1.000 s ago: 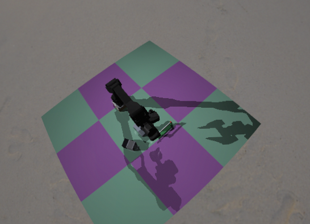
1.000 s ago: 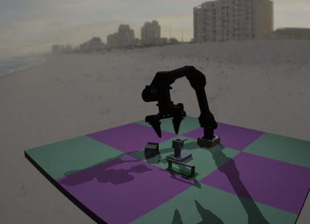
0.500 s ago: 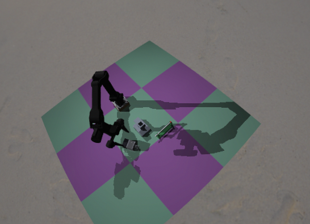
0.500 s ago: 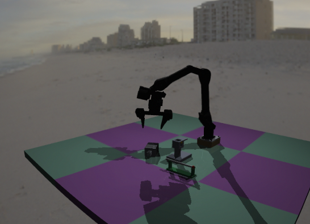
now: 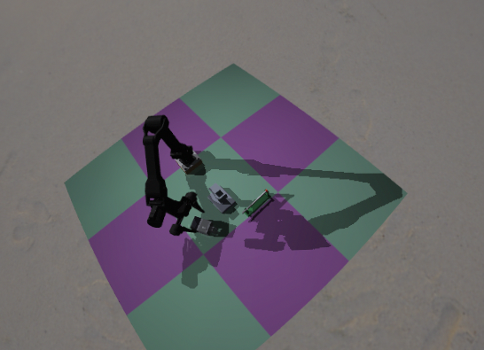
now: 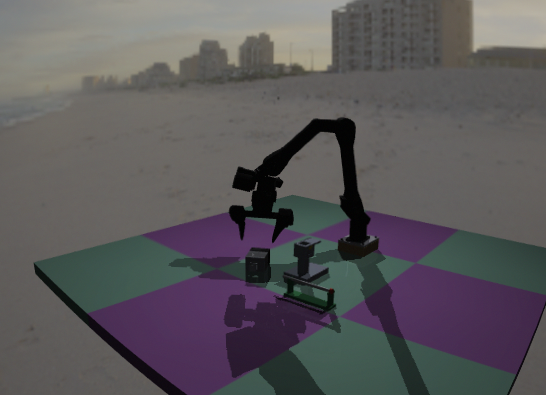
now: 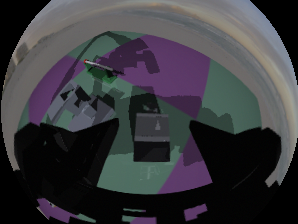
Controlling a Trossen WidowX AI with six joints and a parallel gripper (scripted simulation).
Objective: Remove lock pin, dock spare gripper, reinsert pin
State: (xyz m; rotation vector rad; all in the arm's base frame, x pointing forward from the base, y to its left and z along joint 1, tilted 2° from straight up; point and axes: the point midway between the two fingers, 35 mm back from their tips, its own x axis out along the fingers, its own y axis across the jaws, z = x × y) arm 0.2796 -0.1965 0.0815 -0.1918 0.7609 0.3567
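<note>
Right now the spare gripper is 60 mm below my gripper tip. From my gripper tip the other things lie so: green cradle: 230 mm to the left, 100 mm ahead, 60 mm below; grey mount: 150 mm to the left, 30 mm below, 30 mm behind.
</note>
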